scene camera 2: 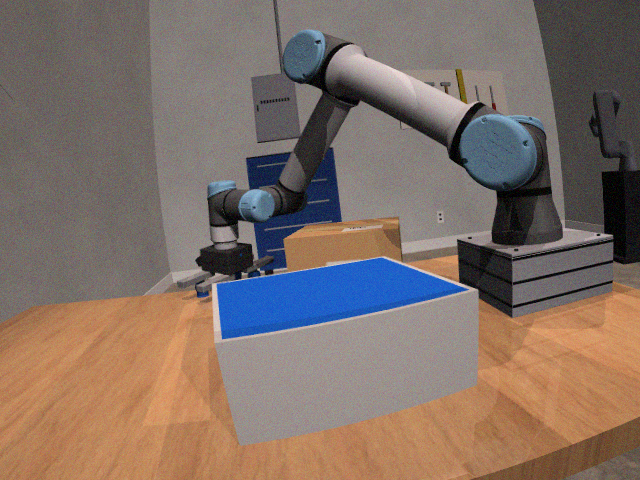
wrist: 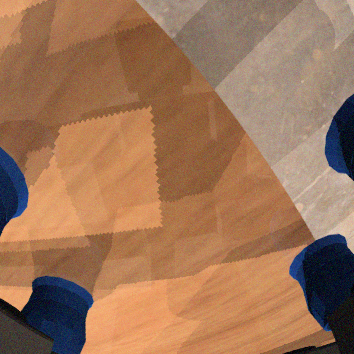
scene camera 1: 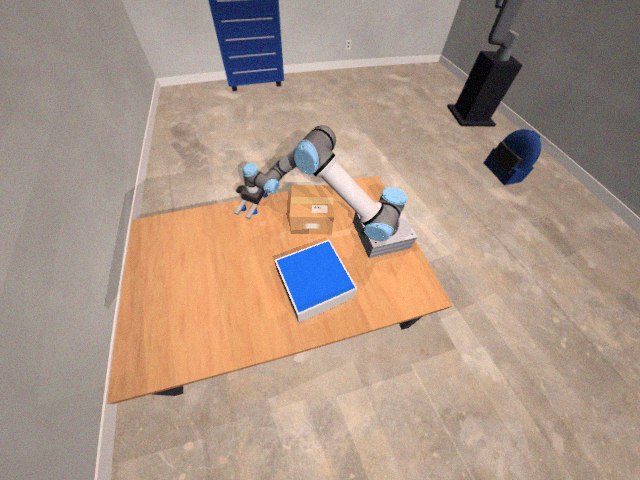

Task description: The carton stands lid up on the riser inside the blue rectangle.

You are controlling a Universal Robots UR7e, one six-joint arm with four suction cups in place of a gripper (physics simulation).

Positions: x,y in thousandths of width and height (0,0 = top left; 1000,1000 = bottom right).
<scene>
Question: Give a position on a brown carton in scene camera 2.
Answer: At 499,511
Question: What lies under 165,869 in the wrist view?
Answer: My suction head.
</scene>
